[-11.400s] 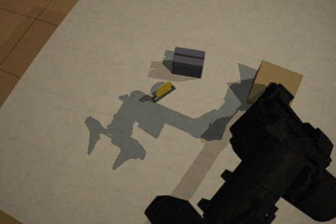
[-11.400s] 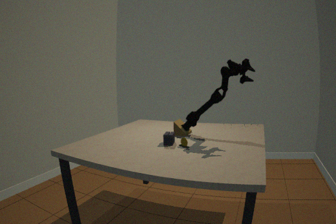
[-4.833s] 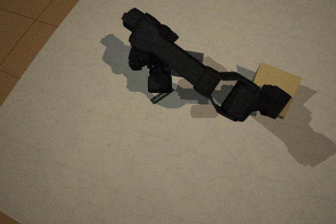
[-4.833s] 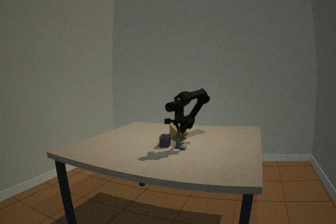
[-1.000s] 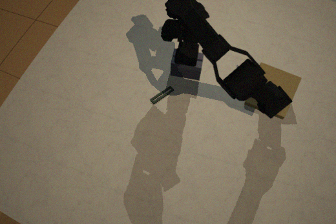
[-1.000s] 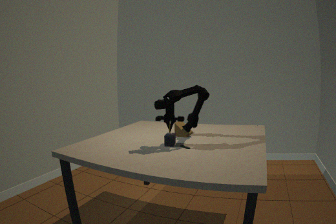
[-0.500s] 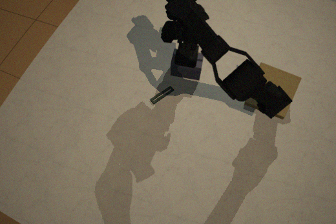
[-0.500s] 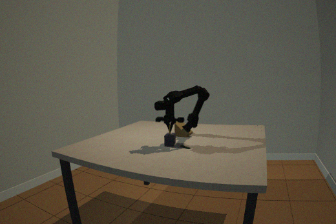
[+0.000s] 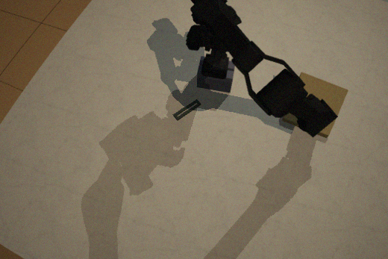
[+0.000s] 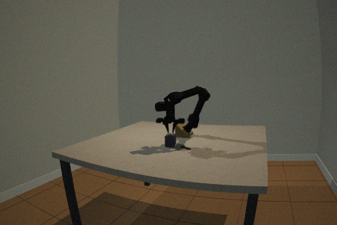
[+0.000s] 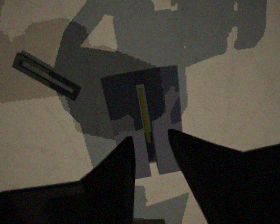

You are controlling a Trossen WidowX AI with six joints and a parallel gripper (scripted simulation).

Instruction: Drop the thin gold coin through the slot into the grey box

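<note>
My gripper tip is 40 mm above the gold coin.
</note>
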